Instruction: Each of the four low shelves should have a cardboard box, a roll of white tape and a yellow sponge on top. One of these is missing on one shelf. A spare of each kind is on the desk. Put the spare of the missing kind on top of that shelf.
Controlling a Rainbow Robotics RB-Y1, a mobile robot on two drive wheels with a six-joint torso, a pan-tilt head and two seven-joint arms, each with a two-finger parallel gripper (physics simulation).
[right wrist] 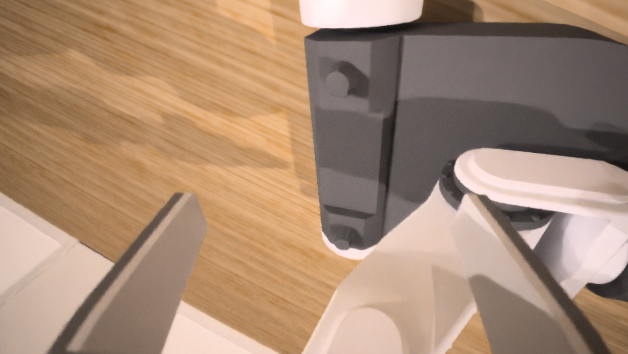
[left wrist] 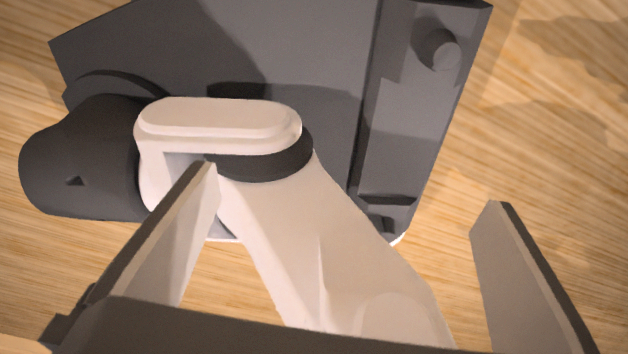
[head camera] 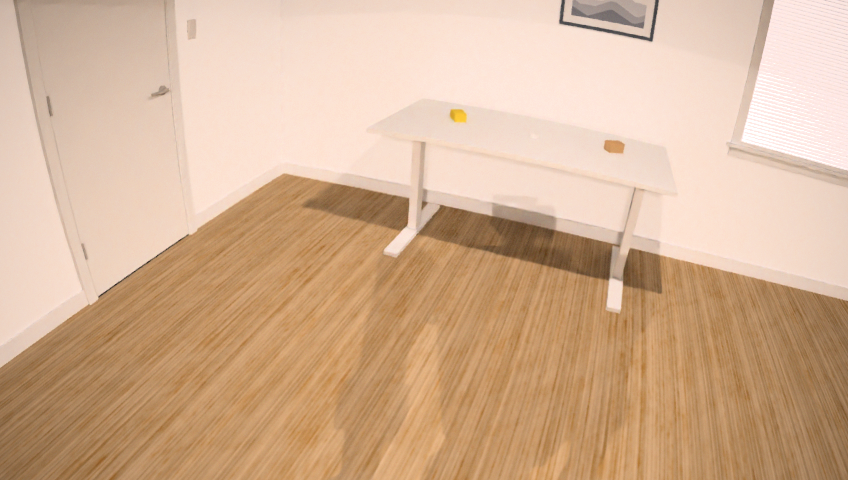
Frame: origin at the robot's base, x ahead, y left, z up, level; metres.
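Where they show: left gripper, fingertip midpoint: (left wrist: 347, 199); right gripper, fingertip midpoint: (right wrist: 326, 211).
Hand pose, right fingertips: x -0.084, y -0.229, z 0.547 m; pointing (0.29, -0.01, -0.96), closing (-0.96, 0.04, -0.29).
After its pixels a point has its place.
The white desk (head camera: 571, 157) {x 2.043, y -0.794, z 0.721 m} stands against the far wall in the head view. A yellow sponge (head camera: 458, 115) {x 2.487, y -0.287, z 0.758 m} lies on its left part. A small white roll of tape (head camera: 534, 136) {x 2.291, y -0.664, z 0.733 m} lies near its middle, faint against the white top. A brown cardboard box (head camera: 614, 146) {x 2.183, y -1.072, z 0.757 m} lies on its right part. My left gripper (left wrist: 347, 199) {x -0.152, y 0.215, z 0.536 m} is open, with nothing between its fingers. My right gripper (right wrist: 326, 211) {x -0.084, y -0.229, z 0.547 m} is open and empty too. Both grippers are over the floor beside my own base, far from the desk. The four low shelves do not show in the head view.
A closed door (head camera: 110, 136) {x 1.985, y 1.465, z 0.783 m} is in the left wall. A framed picture (head camera: 608, 14) {x 2.625, y -1.102, z 1.413 m} hangs above the desk, and a window with blinds (head camera: 800, 89) {x 2.205, y -2.230, z 1.246 m} is at the right. The desk's feet (head camera: 399, 242) (head camera: 614, 296) reach out over the wooden floor (head camera: 267, 356) {x 1.402, y 0.535, z 0.001 m}.
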